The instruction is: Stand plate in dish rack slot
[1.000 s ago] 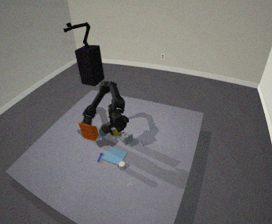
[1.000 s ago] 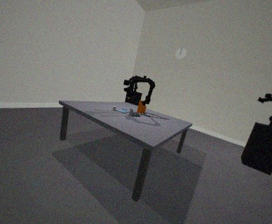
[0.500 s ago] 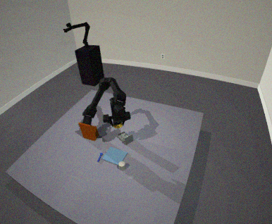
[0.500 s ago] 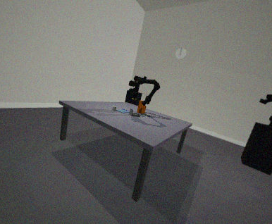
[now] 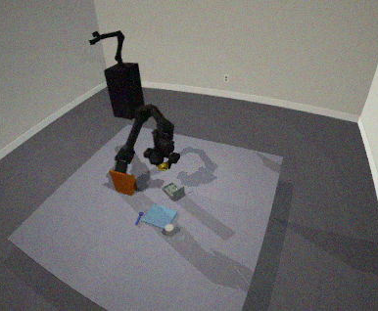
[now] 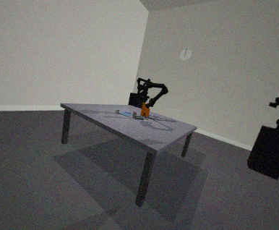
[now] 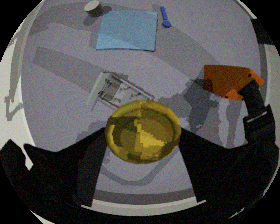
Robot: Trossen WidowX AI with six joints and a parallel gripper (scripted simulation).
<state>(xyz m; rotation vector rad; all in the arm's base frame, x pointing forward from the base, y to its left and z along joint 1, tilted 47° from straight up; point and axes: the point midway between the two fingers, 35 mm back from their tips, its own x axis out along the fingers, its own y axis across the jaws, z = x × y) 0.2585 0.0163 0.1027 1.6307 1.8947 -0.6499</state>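
Now: the grey dish rack 40 mm ahead of my gripper tip, 10 mm to the left of it and 160 mm below it. Also, from my gripper tip: blue cloth (50 mm ahead, 180 mm to the right, 180 mm below); then yellow plate (10 mm above); then blue spoon (50 mm behind, 230 mm to the right, 180 mm below).
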